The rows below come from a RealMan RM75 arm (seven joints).
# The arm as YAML. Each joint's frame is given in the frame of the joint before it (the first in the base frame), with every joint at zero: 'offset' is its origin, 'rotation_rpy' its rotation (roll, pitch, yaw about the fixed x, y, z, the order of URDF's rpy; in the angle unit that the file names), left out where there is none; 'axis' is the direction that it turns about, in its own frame. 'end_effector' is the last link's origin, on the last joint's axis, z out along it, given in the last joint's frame.
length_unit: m
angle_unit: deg
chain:
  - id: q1
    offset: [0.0, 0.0, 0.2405]
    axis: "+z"
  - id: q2
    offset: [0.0, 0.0, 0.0]
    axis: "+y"
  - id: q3
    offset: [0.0, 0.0, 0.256]
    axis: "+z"
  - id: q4
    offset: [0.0, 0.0, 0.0]
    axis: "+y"
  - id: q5
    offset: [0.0, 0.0, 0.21]
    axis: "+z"
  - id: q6
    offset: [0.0, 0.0, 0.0]
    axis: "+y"
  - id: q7
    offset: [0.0, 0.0, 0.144]
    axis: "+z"
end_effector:
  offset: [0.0, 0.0, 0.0]
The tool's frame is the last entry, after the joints.
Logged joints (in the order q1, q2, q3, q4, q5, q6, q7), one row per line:
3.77 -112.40 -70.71 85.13 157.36 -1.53 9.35
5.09 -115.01 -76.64 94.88 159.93 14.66 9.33
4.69 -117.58 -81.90 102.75 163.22 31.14 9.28
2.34 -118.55 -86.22 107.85 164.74 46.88 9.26
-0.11 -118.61 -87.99 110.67 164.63 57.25 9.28
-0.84 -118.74 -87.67 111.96 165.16 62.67 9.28
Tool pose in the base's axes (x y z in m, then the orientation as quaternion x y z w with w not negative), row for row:
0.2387 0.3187 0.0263 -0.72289 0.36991 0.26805 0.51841
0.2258 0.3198 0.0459 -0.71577 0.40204 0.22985 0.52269
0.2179 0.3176 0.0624 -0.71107 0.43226 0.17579 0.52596
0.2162 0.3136 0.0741 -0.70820 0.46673 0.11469 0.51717
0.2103 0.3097 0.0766 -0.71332 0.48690 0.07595 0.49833
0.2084 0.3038 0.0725 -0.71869 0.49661 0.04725 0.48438
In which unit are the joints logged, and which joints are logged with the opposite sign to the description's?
The joints are logged in degrees. Opposite sign: q1, q2, q3, q5.
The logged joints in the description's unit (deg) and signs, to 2 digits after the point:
-3.77 112.40 70.71 85.13 -157.36 -1.53 9.35
-5.09 115.01 76.64 94.88 -159.93 14.66 9.33
-4.69 117.58 81.90 102.75 -163.22 31.14 9.28
-2.34 118.55 86.22 107.85 -164.74 46.88 9.26
0.11 118.61 87.99 110.67 -164.63 57.25 9.28
0.84 118.74 87.67 111.96 -165.16 62.67 9.28

